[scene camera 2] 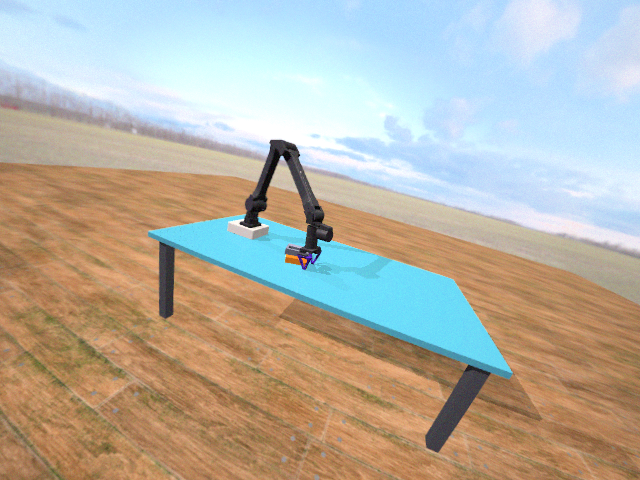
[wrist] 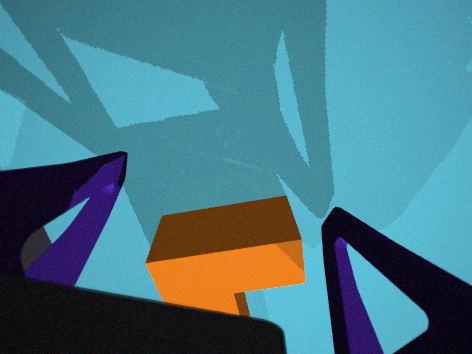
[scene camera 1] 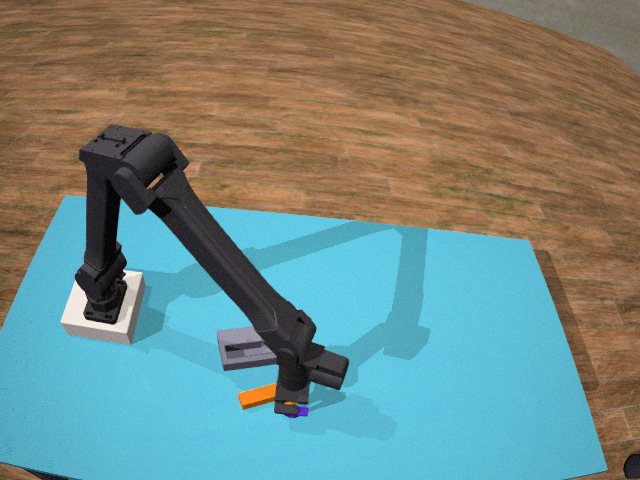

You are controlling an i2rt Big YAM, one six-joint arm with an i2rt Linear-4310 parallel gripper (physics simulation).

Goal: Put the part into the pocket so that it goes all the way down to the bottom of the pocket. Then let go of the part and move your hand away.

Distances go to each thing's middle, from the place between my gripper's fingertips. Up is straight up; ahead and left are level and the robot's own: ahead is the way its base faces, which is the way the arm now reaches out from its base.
My gripper is now 6 cm past the orange L-shaped block (wrist: 208, 258), 1 cm to the left of it and 1 cm below it. Round my hand: grey pocket block (scene camera 1: 240, 348) (11 cm to the left, 11 cm behind, 2 cm above).
